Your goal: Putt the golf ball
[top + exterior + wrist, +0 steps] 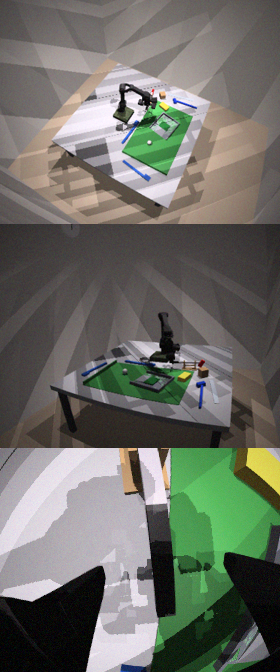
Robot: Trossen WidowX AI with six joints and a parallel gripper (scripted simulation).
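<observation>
Right now the small wooden rack is 40 mm behind my gripper tip, 130 mm to the left of it and 30 mm below it. From my gripper tip the other things lie so: brown block 50 mm ahead, 260 mm to the left, 30 mm below; yellow block 140 mm ahead, 140 mm to the left, 50 mm below; green mat 270 mm ahead, 170 mm to the right, 60 mm below.
</observation>
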